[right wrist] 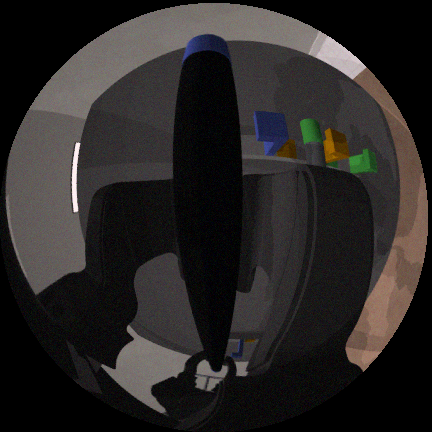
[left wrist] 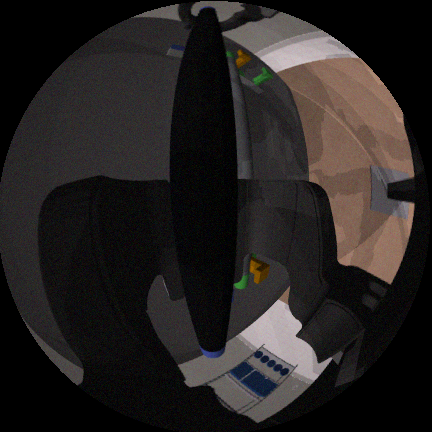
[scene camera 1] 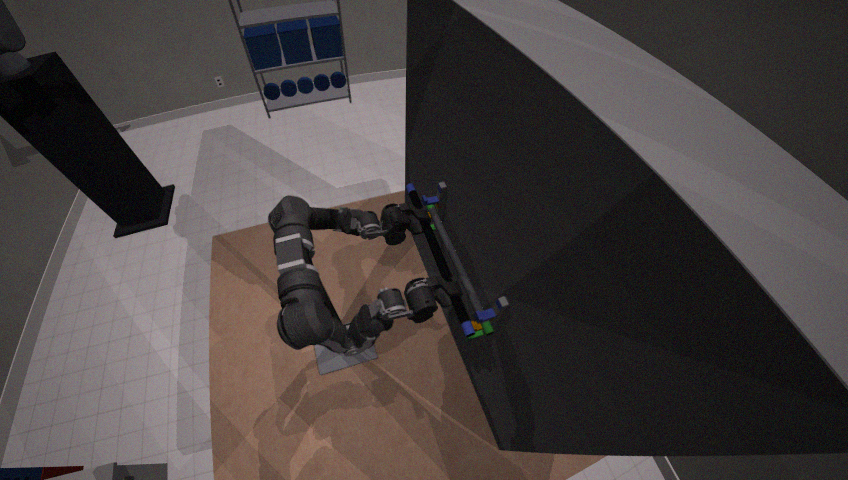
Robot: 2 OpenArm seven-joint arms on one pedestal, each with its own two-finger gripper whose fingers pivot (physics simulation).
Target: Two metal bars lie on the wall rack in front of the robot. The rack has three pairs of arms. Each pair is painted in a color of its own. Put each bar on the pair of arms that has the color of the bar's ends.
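A black bar with blue ends (scene camera 1: 439, 252) (left wrist: 204, 140) (right wrist: 207, 150) is held lengthwise along the rack, left of its arms in the scene view. My left gripper (scene camera 1: 421, 218) (left wrist: 204, 225) is shut on it near the upper end, my right gripper (scene camera 1: 450, 289) (right wrist: 210, 220) near the lower end. A grey bar with green ends (scene camera 1: 455, 255) (left wrist: 243, 125) (right wrist: 316, 153) appears to lie on the orange arms (scene camera 1: 476, 325) (left wrist: 259, 270) (right wrist: 336, 144). Blue arms (scene camera 1: 486, 314) (right wrist: 271, 126) and green arms (left wrist: 262, 76) (right wrist: 364, 163) stand either side. The held bar hides part of the rack.
The dark wall panel (scene camera 1: 571, 249) (left wrist: 100, 115) stands behind the rack arms. Small grey blocks (scene camera 1: 502, 301) sit on the panel beside the blue arms. A shelf unit with blue bins (scene camera 1: 294, 43) and a dark pillar (scene camera 1: 89, 142) stand farther off on the floor.
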